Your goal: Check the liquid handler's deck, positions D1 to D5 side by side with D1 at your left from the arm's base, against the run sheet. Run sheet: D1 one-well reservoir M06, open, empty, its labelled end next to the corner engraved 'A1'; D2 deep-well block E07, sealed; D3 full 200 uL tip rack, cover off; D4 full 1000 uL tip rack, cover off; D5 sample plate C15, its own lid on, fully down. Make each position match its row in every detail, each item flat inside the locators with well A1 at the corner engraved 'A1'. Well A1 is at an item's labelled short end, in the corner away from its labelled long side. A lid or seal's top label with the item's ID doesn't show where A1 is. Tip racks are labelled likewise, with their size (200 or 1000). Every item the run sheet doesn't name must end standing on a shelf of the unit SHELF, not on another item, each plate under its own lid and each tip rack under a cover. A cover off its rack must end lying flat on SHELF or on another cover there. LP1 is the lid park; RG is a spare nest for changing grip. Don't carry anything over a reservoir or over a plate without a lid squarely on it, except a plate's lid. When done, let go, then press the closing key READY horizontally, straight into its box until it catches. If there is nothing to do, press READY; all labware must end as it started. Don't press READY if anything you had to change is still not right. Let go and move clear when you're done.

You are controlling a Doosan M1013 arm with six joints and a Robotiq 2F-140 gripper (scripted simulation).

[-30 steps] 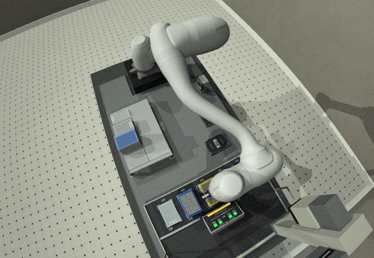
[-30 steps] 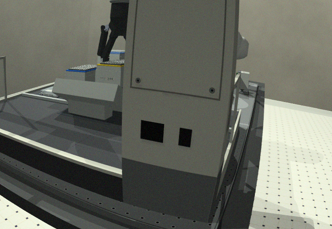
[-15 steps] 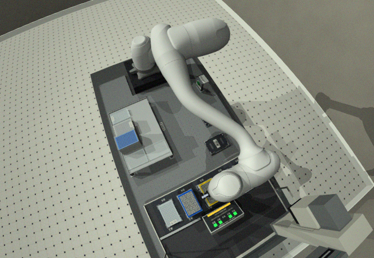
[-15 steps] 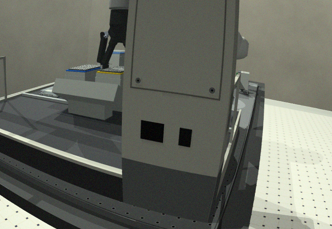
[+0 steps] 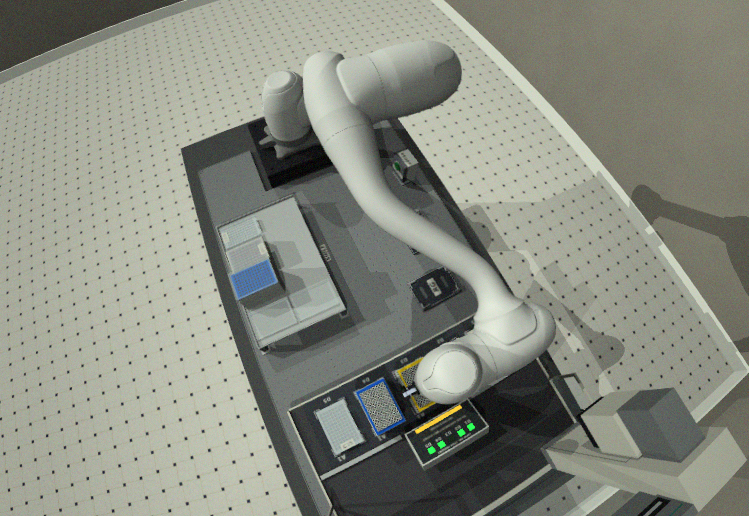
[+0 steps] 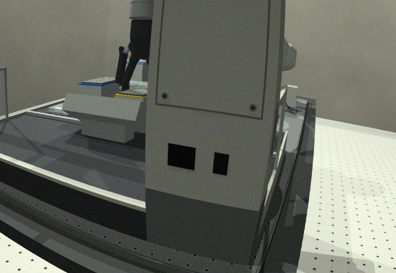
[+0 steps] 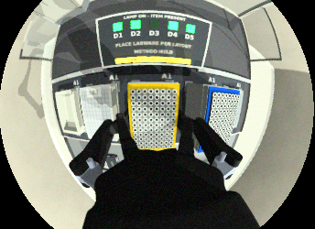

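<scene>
Right now my hand is 10 mm short of the yellow-rimmed tip rack, 10 mm to the right of it and 10 mm below it. The rest, counted from my hand: flat lid: 250 mm to the right, 30 mm below; then sealed deep-well block: 120 mm to the left, 30 mm below; then blue-rimmed tip rack: 10 mm ahead, 120 mm to the right, 20 mm above.
</scene>
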